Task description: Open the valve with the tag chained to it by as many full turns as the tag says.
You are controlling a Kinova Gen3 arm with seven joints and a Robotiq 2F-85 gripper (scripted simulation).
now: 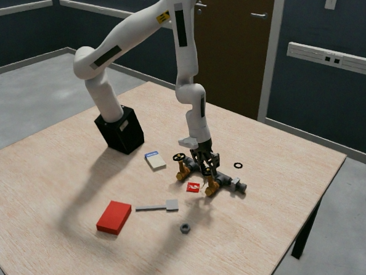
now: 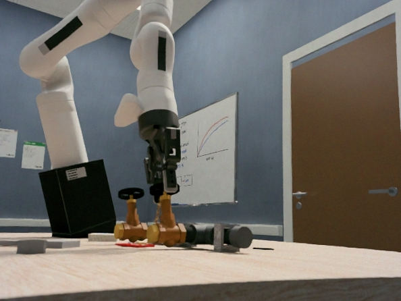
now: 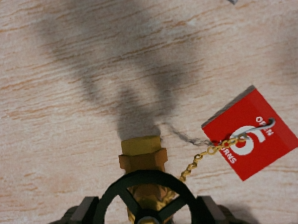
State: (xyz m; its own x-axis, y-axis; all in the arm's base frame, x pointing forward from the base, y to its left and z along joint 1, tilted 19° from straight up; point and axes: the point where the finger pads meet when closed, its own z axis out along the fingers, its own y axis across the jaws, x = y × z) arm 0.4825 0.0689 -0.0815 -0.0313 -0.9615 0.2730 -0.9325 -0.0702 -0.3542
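Now: the red tag 6 cm behind my hand, 3 cm to the right of it and 10 cm below it. From my hand the other things lie so: red block (13 cm behind, 35 cm to the right, 8 cm below); white card box (29 cm behind, 3 cm to the right, 9 cm below); grey t-shaped tool (6 cm behind, 19 cm to the right, 9 cm below).
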